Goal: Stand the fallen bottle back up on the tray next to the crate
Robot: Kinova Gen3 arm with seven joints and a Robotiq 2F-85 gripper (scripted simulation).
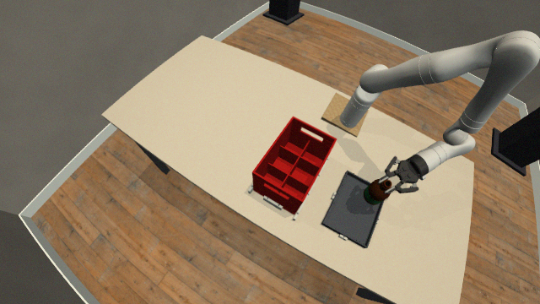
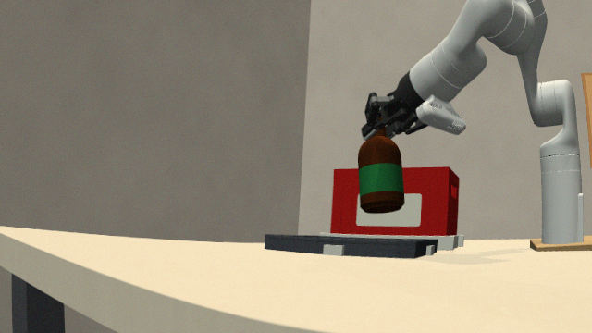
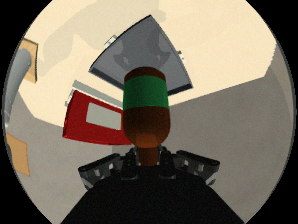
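My gripper is now 50 mm above the brown bottle and 10 mm past it. Round my hand: dark grey tray 190 mm below, 30 mm ahead, 10 mm to the right; then red crate 300 mm to the right, 120 mm below, 70 mm ahead.
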